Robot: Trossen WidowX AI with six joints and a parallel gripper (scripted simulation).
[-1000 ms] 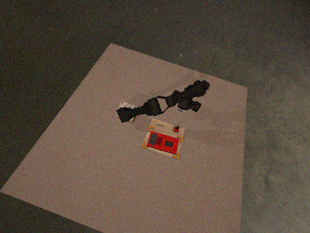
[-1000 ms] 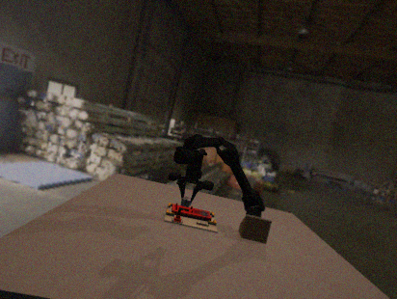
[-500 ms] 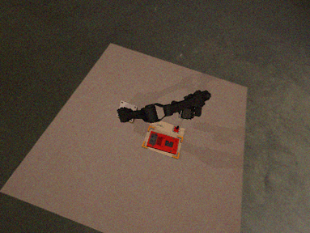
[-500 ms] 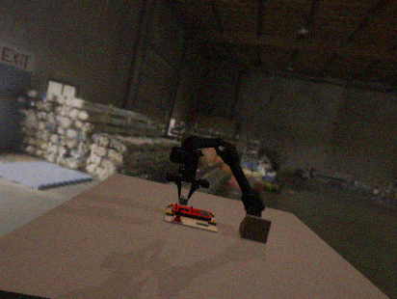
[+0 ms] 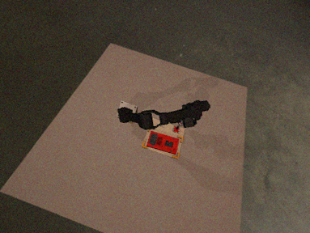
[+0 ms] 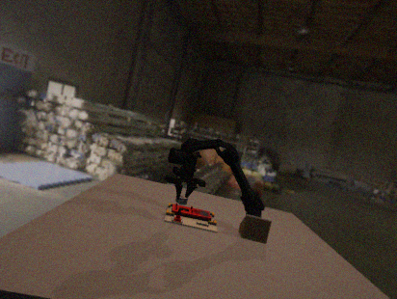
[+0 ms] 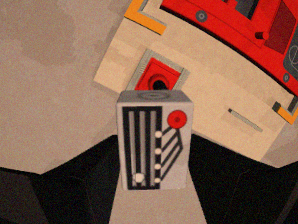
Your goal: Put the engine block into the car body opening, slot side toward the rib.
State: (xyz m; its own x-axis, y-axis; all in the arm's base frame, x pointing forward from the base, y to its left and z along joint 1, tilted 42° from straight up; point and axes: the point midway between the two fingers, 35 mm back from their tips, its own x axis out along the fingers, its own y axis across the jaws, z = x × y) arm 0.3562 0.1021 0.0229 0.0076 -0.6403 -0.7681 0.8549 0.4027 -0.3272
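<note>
My gripper tip is 1 cm to the left of the dark post and 8 cm above it. From my gripper tip the other things lie so: engine block: 1 cm below.
</note>
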